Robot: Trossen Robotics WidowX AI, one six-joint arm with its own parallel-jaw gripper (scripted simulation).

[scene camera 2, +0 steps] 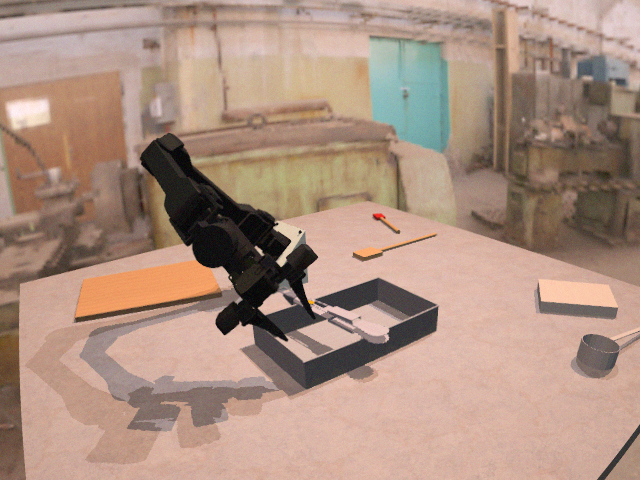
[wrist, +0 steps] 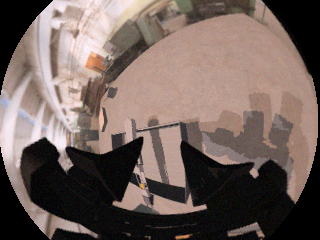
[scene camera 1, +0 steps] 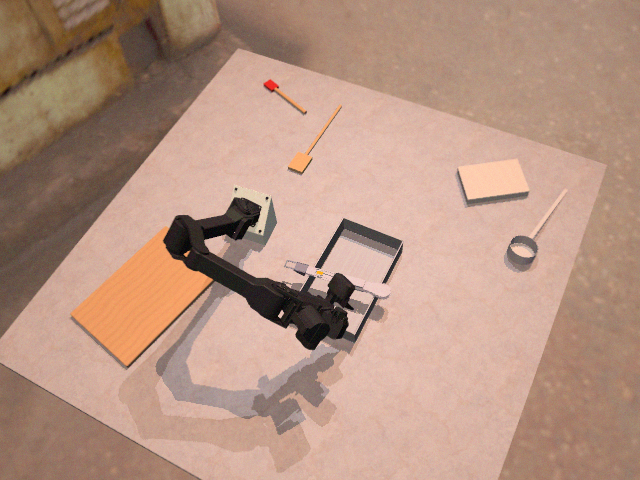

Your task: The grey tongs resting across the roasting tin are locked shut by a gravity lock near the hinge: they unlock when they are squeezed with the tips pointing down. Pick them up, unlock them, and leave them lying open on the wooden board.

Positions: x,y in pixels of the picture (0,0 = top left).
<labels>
My gripper shows in scene camera 2, in the wrist view (pixel 162 141) and in scene camera 1. One and the same spot on my gripper: (scene camera 1: pixel 343 303) is (scene camera 2: pixel 293 281).
</labels>
